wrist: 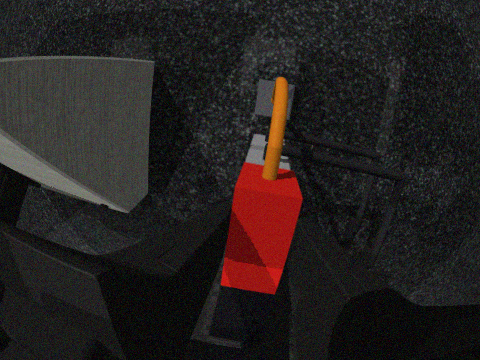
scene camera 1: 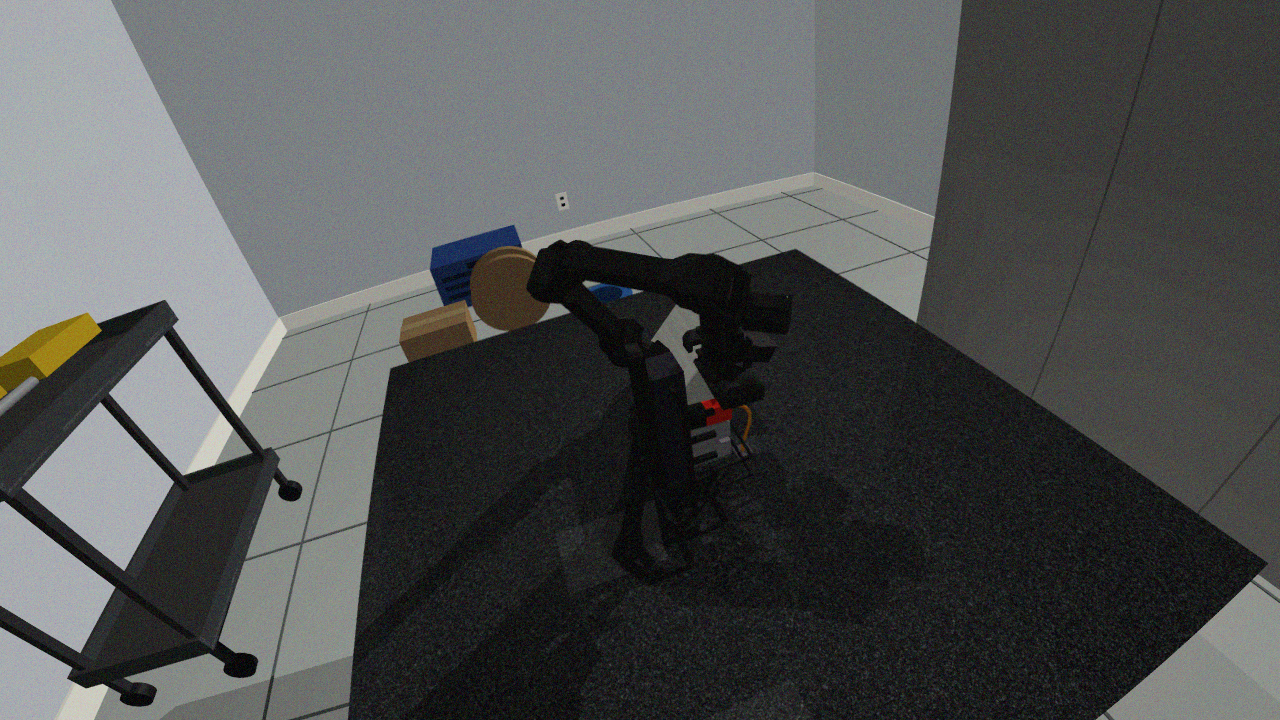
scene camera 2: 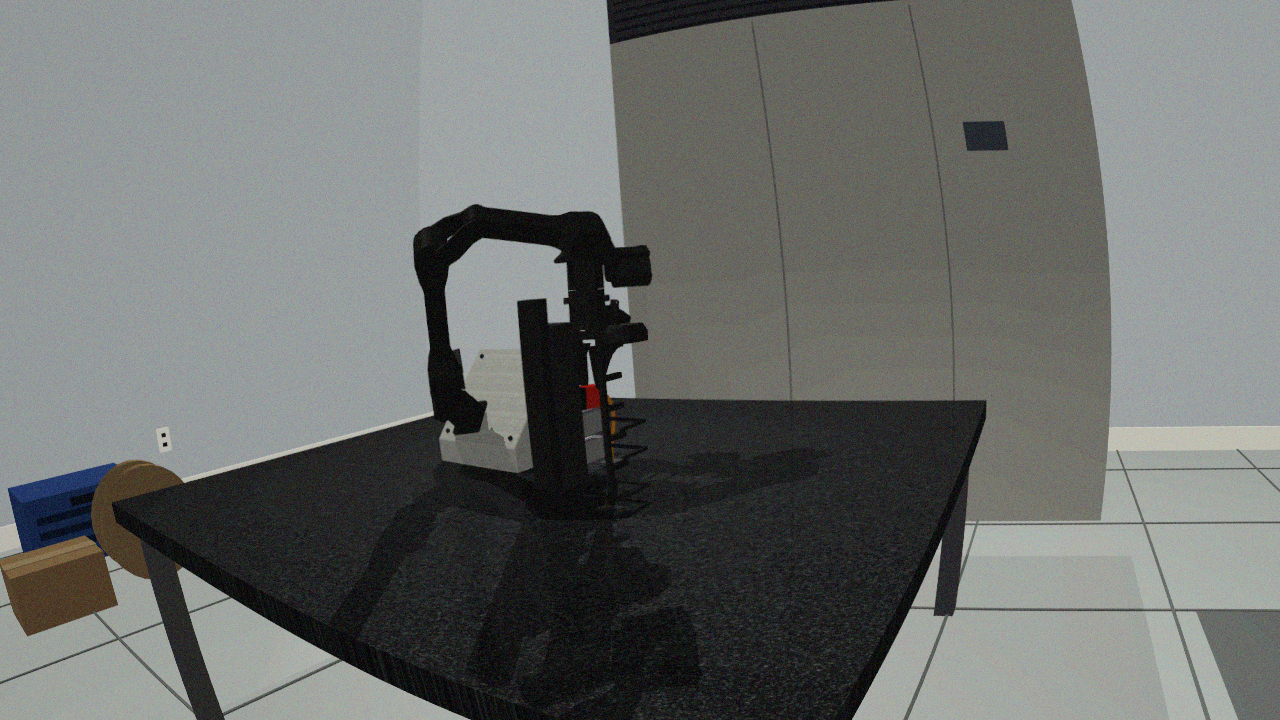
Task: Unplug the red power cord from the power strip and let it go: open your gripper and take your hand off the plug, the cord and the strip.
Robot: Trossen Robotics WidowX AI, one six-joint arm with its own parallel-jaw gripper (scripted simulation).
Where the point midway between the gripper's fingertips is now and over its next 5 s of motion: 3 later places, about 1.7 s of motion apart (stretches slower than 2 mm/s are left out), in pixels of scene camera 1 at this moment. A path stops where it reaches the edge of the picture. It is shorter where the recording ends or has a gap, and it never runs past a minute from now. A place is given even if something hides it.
The gripper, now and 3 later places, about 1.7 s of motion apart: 721, 404; 743, 393; 723, 403; 780, 378
